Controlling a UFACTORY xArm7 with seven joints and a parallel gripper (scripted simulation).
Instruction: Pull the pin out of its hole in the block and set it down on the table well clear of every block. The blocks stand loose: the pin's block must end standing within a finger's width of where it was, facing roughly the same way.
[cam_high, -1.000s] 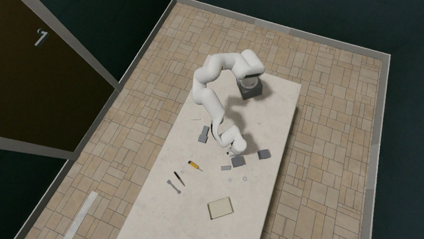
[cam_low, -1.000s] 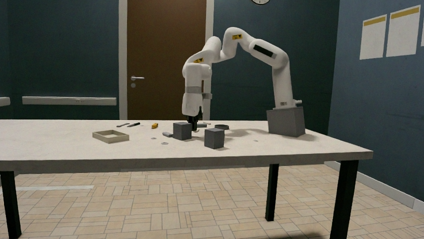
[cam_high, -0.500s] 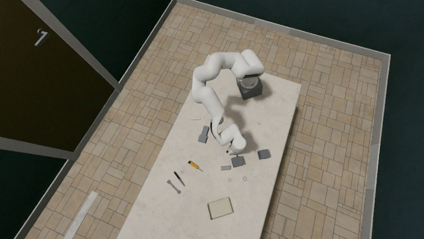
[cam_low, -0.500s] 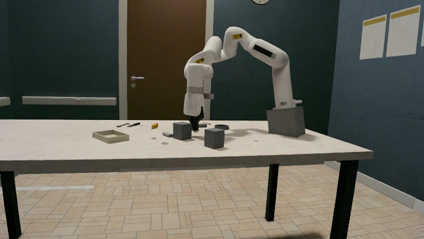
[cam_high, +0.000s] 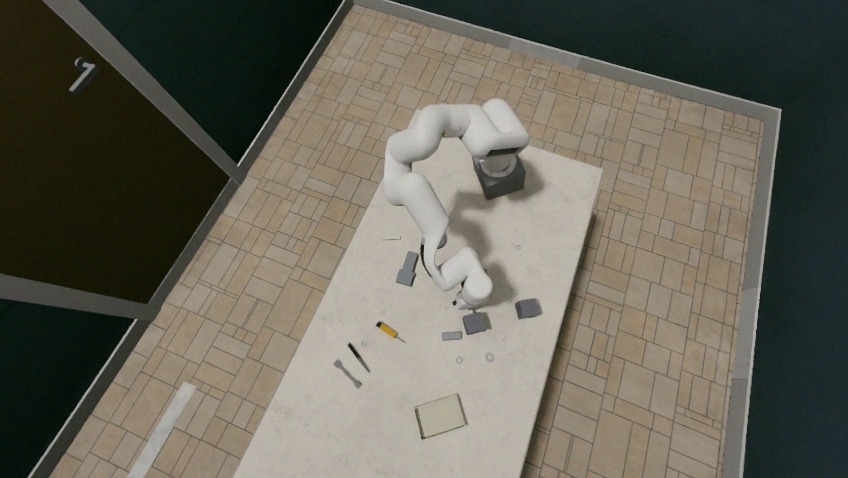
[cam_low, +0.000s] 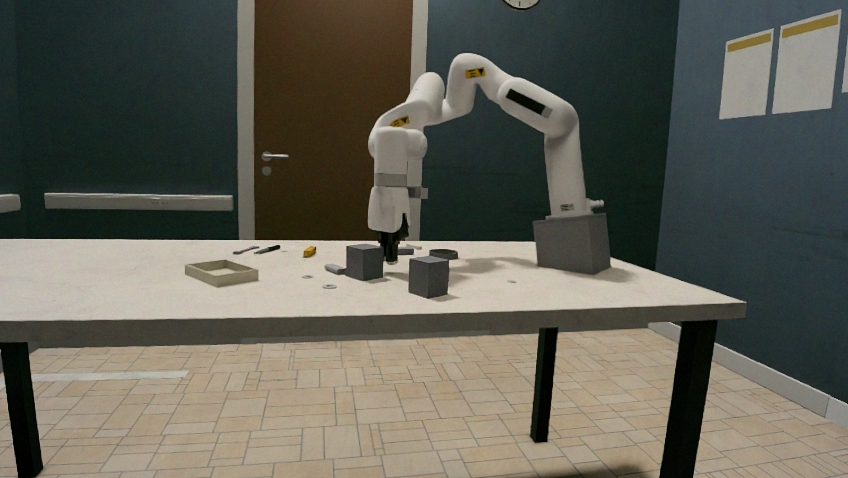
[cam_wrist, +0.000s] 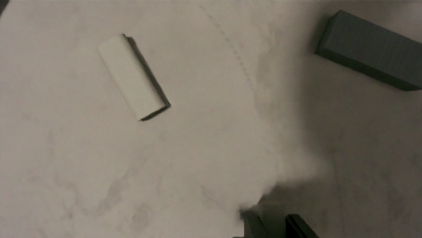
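My hand is 10 mm short of the pale piece, 10 mm to the right of it and 20 mm above it. Also, from my hand: shallow tray (360 mm ahead, 80 mm to the left, 40 mm below); grey cylinder (120 mm ahead, 40 mm below).
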